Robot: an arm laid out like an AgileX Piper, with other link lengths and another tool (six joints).
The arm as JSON. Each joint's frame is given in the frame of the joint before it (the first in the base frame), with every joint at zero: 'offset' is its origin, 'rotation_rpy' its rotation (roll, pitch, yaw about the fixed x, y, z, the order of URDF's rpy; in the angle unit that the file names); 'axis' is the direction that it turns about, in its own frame. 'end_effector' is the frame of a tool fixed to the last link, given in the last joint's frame.
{
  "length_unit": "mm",
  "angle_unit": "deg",
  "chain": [
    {
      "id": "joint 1",
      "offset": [
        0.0,
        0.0,
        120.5
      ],
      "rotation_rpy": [
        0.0,
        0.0,
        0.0
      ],
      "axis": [
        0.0,
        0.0,
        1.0
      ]
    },
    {
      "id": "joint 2",
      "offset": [
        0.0,
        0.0,
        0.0
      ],
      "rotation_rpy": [
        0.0,
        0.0,
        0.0
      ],
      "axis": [
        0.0,
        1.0,
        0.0
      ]
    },
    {
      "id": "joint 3",
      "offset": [
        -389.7,
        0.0,
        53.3
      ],
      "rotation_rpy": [
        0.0,
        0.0,
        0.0
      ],
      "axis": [
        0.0,
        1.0,
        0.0
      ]
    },
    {
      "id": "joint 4",
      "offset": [
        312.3,
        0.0,
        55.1
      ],
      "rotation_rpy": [
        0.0,
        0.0,
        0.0
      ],
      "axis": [
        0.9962,
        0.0,
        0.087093
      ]
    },
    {
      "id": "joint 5",
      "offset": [
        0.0,
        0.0,
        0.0
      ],
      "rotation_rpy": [
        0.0,
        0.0,
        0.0
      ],
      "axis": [
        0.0,
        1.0,
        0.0
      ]
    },
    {
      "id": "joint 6",
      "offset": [
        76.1,
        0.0,
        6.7
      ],
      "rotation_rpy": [
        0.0,
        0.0,
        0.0
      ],
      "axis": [
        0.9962,
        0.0,
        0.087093
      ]
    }
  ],
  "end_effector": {
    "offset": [
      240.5,
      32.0,
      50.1
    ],
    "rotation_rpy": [
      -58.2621,
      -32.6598,
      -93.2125
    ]
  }
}
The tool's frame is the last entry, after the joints.
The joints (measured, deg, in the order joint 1, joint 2, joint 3, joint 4, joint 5, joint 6), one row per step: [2.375 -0.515 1.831 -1.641 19.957 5.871]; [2.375 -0.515 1.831 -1.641 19.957 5.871]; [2.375 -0.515 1.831 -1.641 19.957 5.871]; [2.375 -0.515 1.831 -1.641 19.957 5.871]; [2.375 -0.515 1.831 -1.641 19.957 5.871]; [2.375 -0.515 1.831 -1.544 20.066 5.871]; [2.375 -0.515 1.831 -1.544 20.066 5.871]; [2.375 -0.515 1.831 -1.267 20.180 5.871]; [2.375 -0.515 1.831 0.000 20.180 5.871]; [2.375 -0.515 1.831 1.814 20.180 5.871]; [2.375 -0.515 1.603 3.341 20.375 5.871]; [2.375 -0.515 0.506 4.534 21.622 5.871]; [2.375 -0.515 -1.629 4.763 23.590 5.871]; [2.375 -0.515 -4.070 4.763 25.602 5.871]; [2.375 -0.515 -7.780 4.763 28.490 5.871]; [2.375 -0.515 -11.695 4.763 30.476 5.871]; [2.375 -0.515 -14.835 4.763 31.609 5.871]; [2.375 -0.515 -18.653 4.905 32.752 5.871]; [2.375 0.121 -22.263 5.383 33.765 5.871]
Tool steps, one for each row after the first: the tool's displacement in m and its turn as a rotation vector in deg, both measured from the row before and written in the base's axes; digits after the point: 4 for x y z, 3 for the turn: [0.0000 0.0000 0.0000 0.000 0.000 0.000]; [0.0000 0.0000 0.0000 0.000 0.000 0.000]; [0.0000 0.0000 0.0000 0.000 0.000 0.000]; [0.0000 0.0000 0.0000 0.000 0.000 0.000]; [-0.0001 0.0001 -0.0006 0.092 0.113 0.003]; [0.0000 0.0000 0.0000 0.000 0.000 0.000]; [-0.0001 0.0004 -0.0005 0.272 0.125 0.015]; [-0.0001 0.0018 0.0006 1.263 0.052 0.081]; [-0.0002 0.0025 0.0010 1.809 0.075 0.116]; [-0.0003 0.0022 0.0023 1.523 0.030 0.110]; [-0.0013 0.0021 0.0059 1.176 0.196 0.178]; [-0.0023 0.0011 0.0127 0.218 -0.165 0.183]; [-0.0028 0.0008 0.0155 -0.006 -0.437 0.165]; [-0.0053 0.0010 0.0243 -0.013 -0.833 0.235]; [-0.0061 0.0006 0.0310 0.037 -1.936 0.159]; [-0.0059 0.0002 0.0271 0.053 -2.010 0.089]; [-0.0088 0.0005 0.0338 0.206 -2.673 0.143]; [-0.0078 0.0013 0.0298 0.473 -1.947 0.289]
